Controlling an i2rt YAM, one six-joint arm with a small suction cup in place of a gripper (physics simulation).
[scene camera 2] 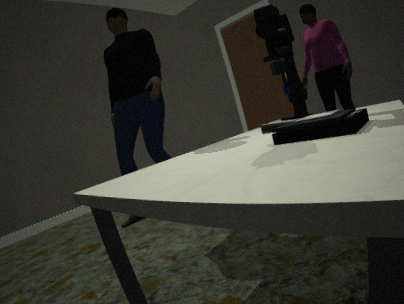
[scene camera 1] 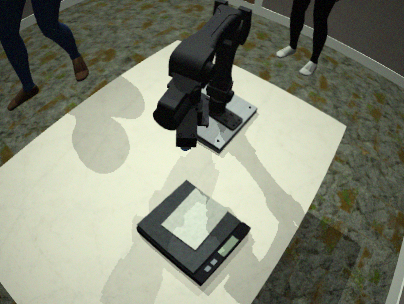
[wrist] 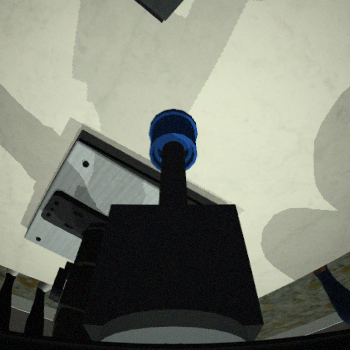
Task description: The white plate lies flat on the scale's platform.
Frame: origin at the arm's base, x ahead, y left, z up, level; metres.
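Seen in the pictures: hand, its tool point: [scene camera 2: 287, 93] [wrist: 172, 130]; arm's base, origin of its link: [scene camera 2: 301, 117] [scene camera 1: 215, 111].
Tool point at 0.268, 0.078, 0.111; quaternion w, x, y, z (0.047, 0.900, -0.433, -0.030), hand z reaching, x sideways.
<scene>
Pixels of each thing's middle, then the offset from my tool point to it, as dx, dy, dz. "spot": a spot on its surface instead. Level surfaces: height alone.
- white plate, middle of its body: [scene camera 1: 195, 217] [scene camera 2: 318, 115] +0.112, +0.132, -0.093
- dark platform, a spot on its surface: [scene camera 1: 167, 205] spot: +0.131, +0.049, -0.096
- scale, middle of its body: [scene camera 1: 193, 230] [scene camera 2: 322, 124] +0.136, +0.147, -0.118
- pale table, height of its surface: dz -0.141
- scale's display, middle of its body: [scene camera 1: 228, 246] +0.120, +0.249, -0.102
The white plate [scene camera 1: 192, 226] lies flat on the dark platform [scene camera 1: 167, 205] of the scale [scene camera 1: 201, 275] [scene camera 2: 322, 131] in scene camera 1. Its upper right side reaches the platform's edge, and dark platform shows along its other sides. In the wrist view a dark corner of the scale [wrist: 162, 9] shows at the top edge; the white plate does not show there. My gripper, a blue suction cup [scene camera 1: 185, 148] [scene camera 2: 287, 90] [wrist: 173, 137], is open and holds nothing. It hangs above the table between the scale and the arm's base, apart from the plate.
The arm's metal base plate [scene camera 1: 245, 110] [wrist: 112, 175] sits on the pale table [scene camera 1: 45, 210] [scene camera 2: 200, 182] behind the scale. The scale's display [scene camera 1: 228, 245] and buttons are on its lower right side. Two people stand beyond the table. Shadows fall across the table and the plate.
</scene>
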